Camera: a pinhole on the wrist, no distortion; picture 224 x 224 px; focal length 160.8 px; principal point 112.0 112.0 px. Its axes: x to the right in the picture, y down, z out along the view. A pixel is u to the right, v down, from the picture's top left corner.
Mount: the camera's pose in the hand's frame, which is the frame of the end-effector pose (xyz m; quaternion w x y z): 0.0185 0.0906 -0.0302 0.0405 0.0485 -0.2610 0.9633
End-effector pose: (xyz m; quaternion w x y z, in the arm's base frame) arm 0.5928 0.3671 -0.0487 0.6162 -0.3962 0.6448 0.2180
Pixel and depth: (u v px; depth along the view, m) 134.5 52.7 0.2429
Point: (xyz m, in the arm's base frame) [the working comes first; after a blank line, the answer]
In the camera's frame: 0.0340 -0.0896 0.2429

0.6987 0.5664 -0.1026
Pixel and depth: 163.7 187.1 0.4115
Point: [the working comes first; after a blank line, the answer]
In the camera's frame: 0.1323 0.1922 0.4115

0.9516 0.4154 0.0727
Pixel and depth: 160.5 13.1 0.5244
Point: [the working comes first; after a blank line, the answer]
In the camera's frame: 0.1582 -0.3225 0.5244

0.8743 0.9100 -0.0939
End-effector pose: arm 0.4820 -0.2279 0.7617 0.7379 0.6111 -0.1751 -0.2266
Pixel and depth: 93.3 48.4 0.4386
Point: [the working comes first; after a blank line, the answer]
In the camera's frame: -0.0510 -0.1735 0.4386

0.3543 -0.6422 0.8561
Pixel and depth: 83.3 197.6 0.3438
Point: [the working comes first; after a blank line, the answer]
In the camera's frame: -0.0614 0.1830 0.3438

0.4346 -0.4486 0.5523
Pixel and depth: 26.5 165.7 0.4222
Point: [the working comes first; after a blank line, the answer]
In the camera's frame: -0.2245 0.1410 0.4222

0.5395 -0.6020 0.5506
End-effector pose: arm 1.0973 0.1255 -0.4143 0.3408 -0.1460 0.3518 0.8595
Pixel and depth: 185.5 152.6 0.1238
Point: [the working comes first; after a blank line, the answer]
In the camera's frame: 0.0566 0.0313 0.1238

1.1170 0.1552 -0.3491
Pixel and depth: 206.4 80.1 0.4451
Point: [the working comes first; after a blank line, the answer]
In the camera's frame: 0.2613 -0.0883 0.4451

1.2682 0.3528 -0.0368
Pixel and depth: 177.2 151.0 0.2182
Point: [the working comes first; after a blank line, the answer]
In the camera's frame: 0.0885 0.0529 0.2182

1.1804 0.2280 -0.3160
